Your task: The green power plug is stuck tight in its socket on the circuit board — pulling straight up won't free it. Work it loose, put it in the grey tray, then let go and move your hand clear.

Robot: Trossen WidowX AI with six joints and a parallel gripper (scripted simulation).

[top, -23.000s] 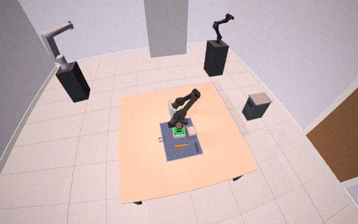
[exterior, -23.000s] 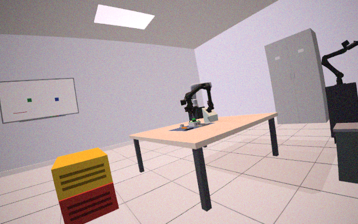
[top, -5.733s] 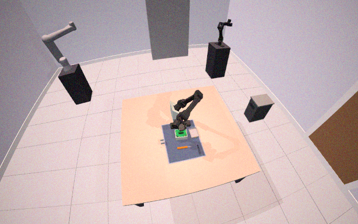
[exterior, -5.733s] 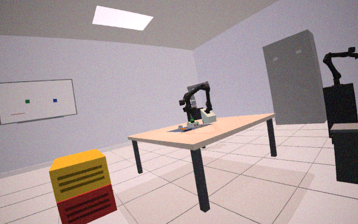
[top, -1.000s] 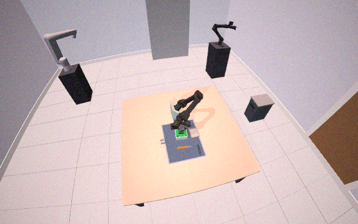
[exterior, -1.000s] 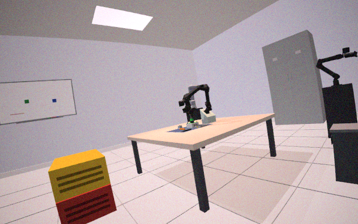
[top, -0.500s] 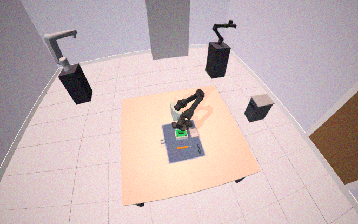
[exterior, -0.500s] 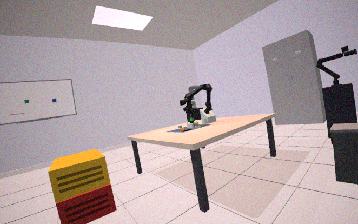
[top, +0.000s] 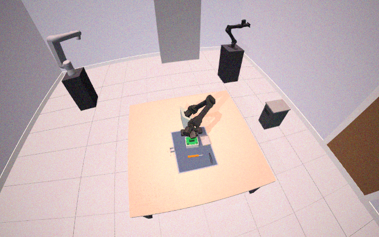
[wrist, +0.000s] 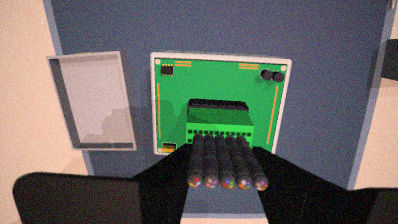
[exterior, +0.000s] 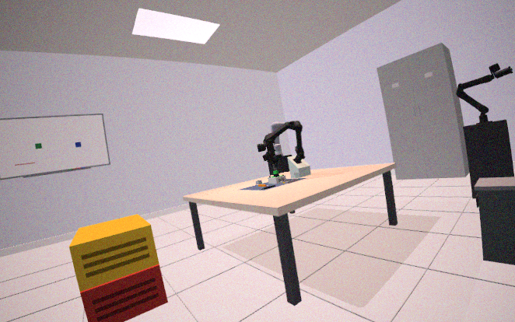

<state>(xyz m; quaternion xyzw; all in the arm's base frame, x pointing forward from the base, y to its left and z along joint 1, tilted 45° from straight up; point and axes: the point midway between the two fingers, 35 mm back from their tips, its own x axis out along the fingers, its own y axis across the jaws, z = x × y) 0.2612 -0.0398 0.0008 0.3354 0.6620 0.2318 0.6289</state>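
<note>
My gripper tip is 20 mm above the green power plug. The rest, counted from my gripper tip: blue mat: 120 mm below, 50 mm ahead.
</note>
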